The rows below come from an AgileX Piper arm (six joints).
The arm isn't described. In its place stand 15 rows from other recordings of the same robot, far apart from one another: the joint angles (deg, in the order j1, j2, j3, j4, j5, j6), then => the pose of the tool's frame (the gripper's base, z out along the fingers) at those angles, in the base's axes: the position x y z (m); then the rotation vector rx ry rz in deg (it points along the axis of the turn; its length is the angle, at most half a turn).
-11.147 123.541 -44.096 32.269 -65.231 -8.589 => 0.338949 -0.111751 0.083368 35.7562 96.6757 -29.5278
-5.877 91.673 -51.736 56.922 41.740 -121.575 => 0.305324 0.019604 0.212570 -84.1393 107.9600 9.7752
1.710 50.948 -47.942 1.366 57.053 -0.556 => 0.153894 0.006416 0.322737 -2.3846 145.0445 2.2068
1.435 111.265 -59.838 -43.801 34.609 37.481 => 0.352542 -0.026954 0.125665 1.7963 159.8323 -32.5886
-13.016 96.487 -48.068 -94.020 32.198 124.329 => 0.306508 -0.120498 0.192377 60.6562 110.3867 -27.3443
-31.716 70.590 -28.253 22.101 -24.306 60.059 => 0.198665 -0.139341 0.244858 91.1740 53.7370 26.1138
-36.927 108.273 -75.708 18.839 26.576 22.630 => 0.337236 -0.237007 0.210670 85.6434 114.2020 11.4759
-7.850 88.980 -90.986 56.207 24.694 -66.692 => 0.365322 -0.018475 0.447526 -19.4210 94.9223 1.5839
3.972 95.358 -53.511 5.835 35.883 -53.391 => 0.304719 0.026594 0.181093 -72.7199 145.3675 -4.9761
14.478 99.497 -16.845 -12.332 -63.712 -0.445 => 0.234069 0.078435 0.132577 -26.2328 101.3797 16.0601
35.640 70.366 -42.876 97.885 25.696 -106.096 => 0.188038 0.182913 0.299967 -56.6112 95.3771 43.1408
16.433 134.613 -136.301 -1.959 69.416 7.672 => 0.493826 0.142614 0.267096 -11.9986 152.3726 5.1308
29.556 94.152 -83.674 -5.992 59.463 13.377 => 0.307834 0.165156 0.317785 -24.2764 152.6004 5.2322
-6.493 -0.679 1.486 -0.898 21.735 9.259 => 0.052005 -0.006450 0.171081 14.1877 106.6051 1.0162
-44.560 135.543 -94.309 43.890 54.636 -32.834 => 0.360099 -0.282405 0.088458 50.4396 145.4525 38.9318
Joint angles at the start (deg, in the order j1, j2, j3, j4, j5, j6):
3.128 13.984 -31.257 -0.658 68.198 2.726
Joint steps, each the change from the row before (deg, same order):
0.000 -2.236 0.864 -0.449 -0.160 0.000
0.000 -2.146 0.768 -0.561 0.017 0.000
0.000 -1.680 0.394 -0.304 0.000 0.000
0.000 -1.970 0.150 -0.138 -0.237 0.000
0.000 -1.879 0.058 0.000 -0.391 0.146
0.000 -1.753 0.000 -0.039 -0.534 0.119
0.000 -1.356 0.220 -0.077 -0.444 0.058
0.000 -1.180 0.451 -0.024 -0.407 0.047
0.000 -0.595 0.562 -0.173 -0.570 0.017
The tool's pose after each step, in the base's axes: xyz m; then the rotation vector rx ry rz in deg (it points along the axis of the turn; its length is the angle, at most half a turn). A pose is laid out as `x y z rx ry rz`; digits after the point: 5 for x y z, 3 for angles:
0.01734 -0.00069 0.27535 -0.451 134.391 1.479
0.01253 -0.00178 0.27208 -0.410 133.010 0.843
0.00867 -0.00243 0.27045 -0.368 131.712 0.533
0.00406 -0.00289 0.27022 -0.318 129.652 0.478
-0.00029 -0.00311 0.27047 -0.116 127.443 0.683
-0.00430 -0.00338 0.27108 0.048 125.157 0.830
-0.00701 -0.00363 0.27047 0.135 123.576 0.858
-0.00883 -0.00375 0.26869 0.195 122.440 0.919
-0.00878 -0.00399 0.26669 0.217 121.830 0.752

